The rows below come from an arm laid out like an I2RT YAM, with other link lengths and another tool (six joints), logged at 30 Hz.
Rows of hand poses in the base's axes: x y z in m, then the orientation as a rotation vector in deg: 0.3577 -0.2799 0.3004 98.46 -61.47 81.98; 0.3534 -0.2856 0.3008 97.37 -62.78 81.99; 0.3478 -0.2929 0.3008 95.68 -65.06 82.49; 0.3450 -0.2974 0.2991 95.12 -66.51 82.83; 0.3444 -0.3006 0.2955 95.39 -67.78 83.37; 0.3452 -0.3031 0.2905 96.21 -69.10 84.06; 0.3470 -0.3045 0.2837 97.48 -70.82 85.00; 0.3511 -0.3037 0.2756 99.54 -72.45 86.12; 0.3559 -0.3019 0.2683 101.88 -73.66 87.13; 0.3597 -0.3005 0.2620 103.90 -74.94 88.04; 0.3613 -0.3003 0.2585 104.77 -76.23 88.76; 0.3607 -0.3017 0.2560 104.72 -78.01 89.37; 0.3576 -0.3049 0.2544 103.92 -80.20 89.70; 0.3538 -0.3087 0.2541 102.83 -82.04 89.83; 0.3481 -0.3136 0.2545 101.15 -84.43 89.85; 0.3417 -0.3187 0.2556 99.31 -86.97 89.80; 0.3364 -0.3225 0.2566 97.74 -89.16 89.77
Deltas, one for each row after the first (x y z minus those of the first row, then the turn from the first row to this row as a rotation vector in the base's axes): -0.0043 -0.0057 0.0004 0.18 -0.73 -1.07; -0.0099 -0.0130 0.0004 0.64 -2.30 -2.54; -0.0127 -0.0175 -0.0013 1.26 -3.22 -3.13; -0.0133 -0.0207 -0.0049 2.25 -4.03 -3.06; -0.0125 -0.0232 -0.0099 3.59 -4.85 -2.58; -0.0107 -0.0246 -0.0167 5.46 -5.90 -1.80; -0.0066 -0.0238 -0.0248 7.72 -6.88 -0.42; -0.0018 -0.0220 -0.0321 9.87 -7.58 1.19; 0.0020 -0.0206 -0.0384 11.87 -8.30 2.55; 0.0036 -0.0204 -0.0419 13.21 -9.12 3.11; 0.0030 -0.0218 -0.0444 14.33 -10.22 2.96; -0.0001 -0.0250 -0.0460 15.30 -11.43 2.14; -0.0039 -0.0288 -0.0463 15.88 -12.44 1.14; -0.0096 -0.0337 -0.0459 16.52 -13.72 -0.37; -0.0160 -0.0388 -0.0448 17.20 -15.06 -2.02; -0.0213 -0.0426 -0.0438 17.83 -16.24 -3.39
